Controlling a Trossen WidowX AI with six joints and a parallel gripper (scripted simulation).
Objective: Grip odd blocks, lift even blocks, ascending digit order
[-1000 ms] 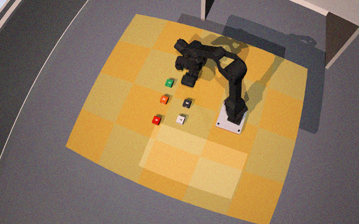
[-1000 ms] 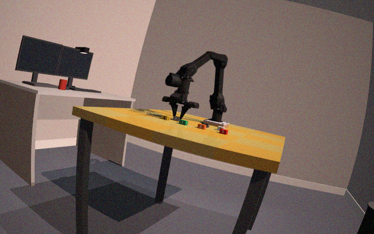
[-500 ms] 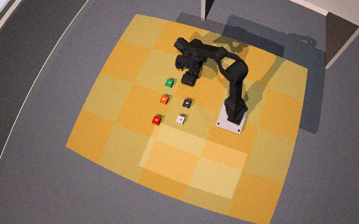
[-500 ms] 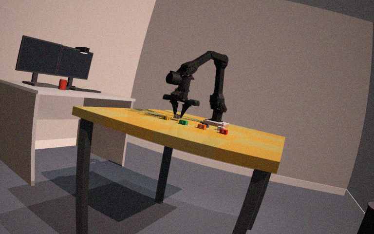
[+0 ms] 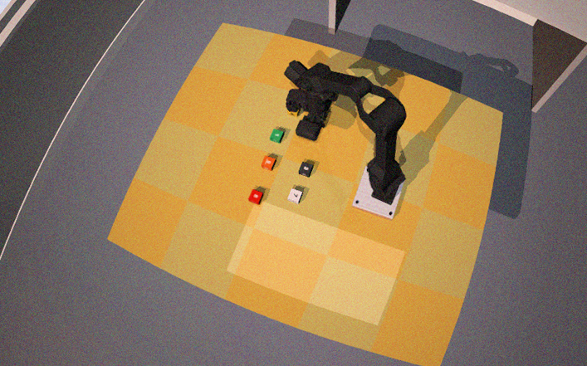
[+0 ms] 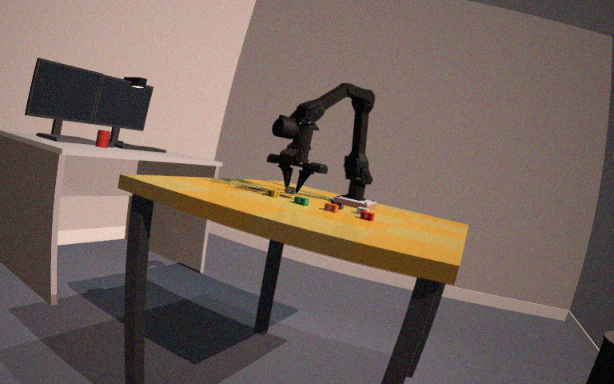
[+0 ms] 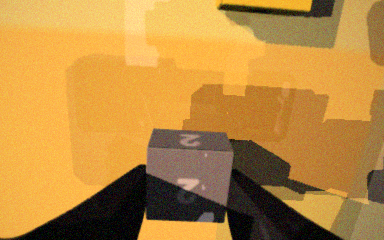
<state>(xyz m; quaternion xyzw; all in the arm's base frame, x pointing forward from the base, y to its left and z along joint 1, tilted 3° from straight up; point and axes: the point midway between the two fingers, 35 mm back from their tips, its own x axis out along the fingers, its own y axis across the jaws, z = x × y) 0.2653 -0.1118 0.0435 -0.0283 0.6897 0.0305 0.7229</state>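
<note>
Right now the dark block is 3 cm behind my gripper tip, 15 cm to the left of it and 1 cm below it. Also, from my gripper tip: green block (9 cm ahead, 9 cm to the left, 1 cm below); yellow block (9 cm ahead, 2 cm to the right, 1 cm below); grey block (right at my gripper tip).
</note>
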